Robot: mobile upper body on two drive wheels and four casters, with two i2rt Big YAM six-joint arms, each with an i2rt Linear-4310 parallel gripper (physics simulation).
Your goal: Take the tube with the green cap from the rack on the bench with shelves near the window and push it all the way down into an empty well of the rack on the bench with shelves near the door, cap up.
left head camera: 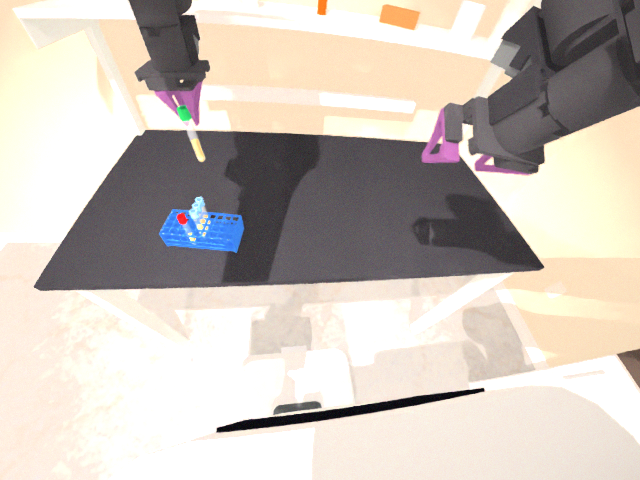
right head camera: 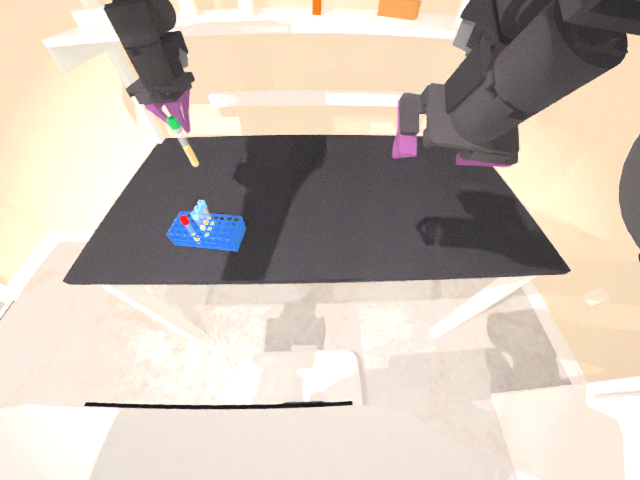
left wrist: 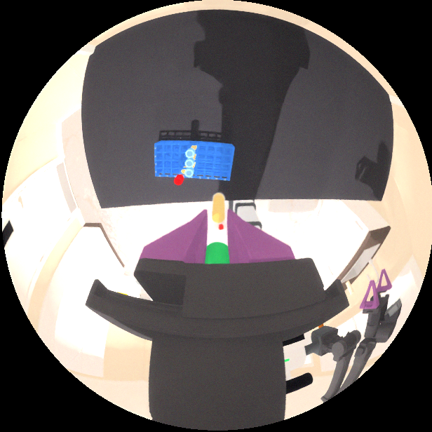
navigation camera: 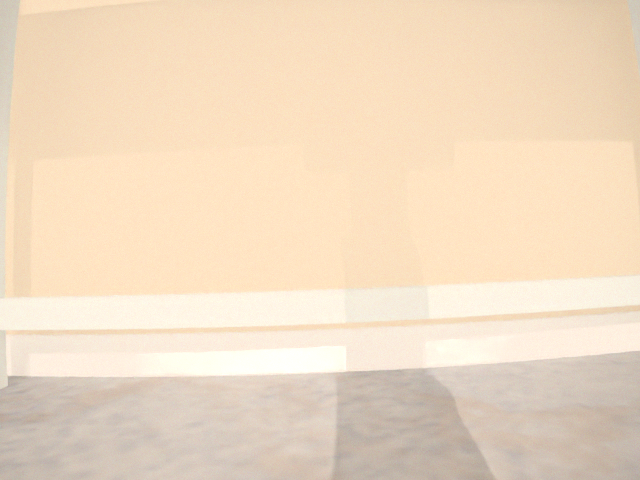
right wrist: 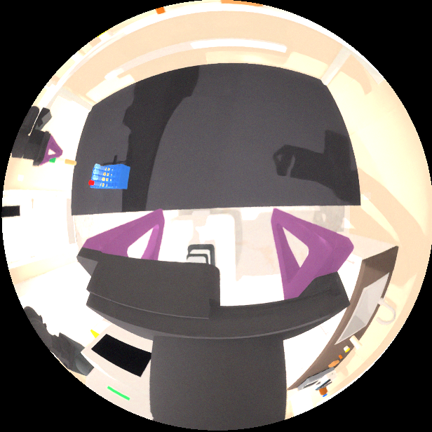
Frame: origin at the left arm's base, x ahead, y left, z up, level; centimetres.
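Where they show: left gripper, fingertip midpoint: (left head camera: 192, 124) (right head camera: 184, 132); right gripper, fingertip midpoint: (left head camera: 450, 162) (right head camera: 425, 156).
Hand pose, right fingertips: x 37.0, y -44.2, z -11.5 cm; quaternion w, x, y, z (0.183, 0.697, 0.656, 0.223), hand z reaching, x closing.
After its pixels a point has its place.
The tube with the green cap (left head camera: 184, 113) @(y -1.9, x 52.4, z -13.5 cm) (right head camera: 174, 122) @(y -2.1, x 52.6, z -13.4 cm) (left wrist: 217, 253) is held cap up and tilted, its yellow lower end clear of the bench. My left gripper (left head camera: 187, 119) @(y -1.7, x 55.2, z -16.9 cm) (right head camera: 180, 128) @(y -1.7, x 55.2, z -16.9 cm) (left wrist: 217, 215) is shut on this tube, high above and behind the blue rack in the head views. The blue rack (left head camera: 219, 240) @(y -1.2, x 49.3, z -46.5 cm) (right head camera: 222, 240) @(y -1.6, x 49.4, z -46.7 cm) (left wrist: 215, 161) (right wrist: 121, 176) stands at the left of the black bench top. It holds a red-capped tube and several light-blue-topped tubes; wells toward its right side show empty. My right gripper (left head camera: 462, 161) @(y -44.2, x 37.1, z -11.5 cm) (right wrist: 217, 214) is open, with nothing between its fingers.
The black bench top (left head camera: 336, 217) @(y -36.4, x 60.2, z -49.6 cm) (right head camera: 351, 217) @(y -41.0, x 60.0, z -49.6 cm) carries the rack. A white shelf (left head camera: 248, 23) @(y -11.0, x 83.5, z -5.3 cm) with an orange box (left head camera: 399, 17) @(y -53.7, x 97.8, z -1.7 cm) runs behind the bench, level with the arms in the head views. A white stool-like object (left head camera: 328, 369) @(y -38.1, x 22.6, z -115.0 cm) stands below the bench's front edge.
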